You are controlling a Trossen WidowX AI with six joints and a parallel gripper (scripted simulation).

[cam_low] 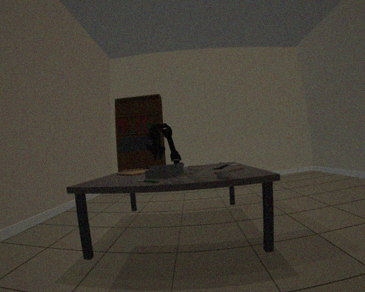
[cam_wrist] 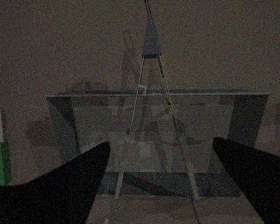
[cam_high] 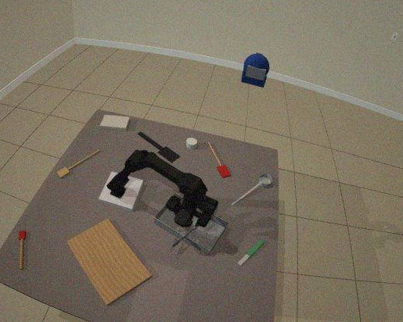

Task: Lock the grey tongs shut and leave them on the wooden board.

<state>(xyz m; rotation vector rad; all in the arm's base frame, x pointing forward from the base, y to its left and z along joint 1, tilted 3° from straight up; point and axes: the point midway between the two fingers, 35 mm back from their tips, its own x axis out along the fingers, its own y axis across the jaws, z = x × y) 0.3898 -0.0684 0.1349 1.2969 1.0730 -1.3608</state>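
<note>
Right now my gripper tip is 10 cm above the roasting tin, 6 cm to the right of it and 1 cm short of it. Round my gripper tip: wooden board 27 cm to the right, 27 cm behind, 12 cm below; red spatula 53 cm to the left, 12 cm below, 3 cm ahead; black spatula 50 cm to the left, 34 cm behind, 13 cm below.
</note>
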